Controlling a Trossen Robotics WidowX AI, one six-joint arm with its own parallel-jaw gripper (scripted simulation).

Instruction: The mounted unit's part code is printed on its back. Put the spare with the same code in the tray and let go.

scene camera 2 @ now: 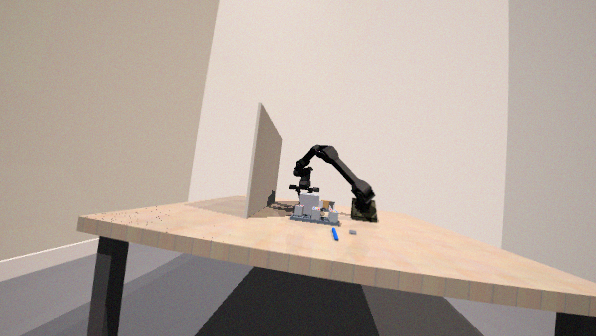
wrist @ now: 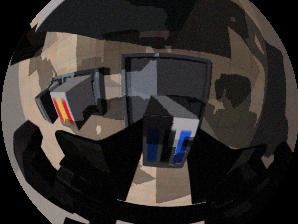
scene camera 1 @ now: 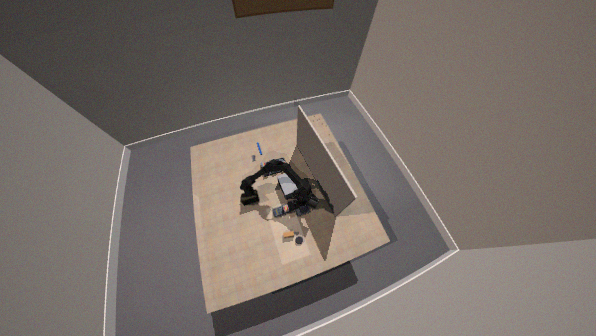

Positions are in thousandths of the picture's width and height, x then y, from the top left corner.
Labels:
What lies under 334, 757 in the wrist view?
My gripper.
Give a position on a tall upright board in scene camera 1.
551, 522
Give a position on a holder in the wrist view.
At 324, 337

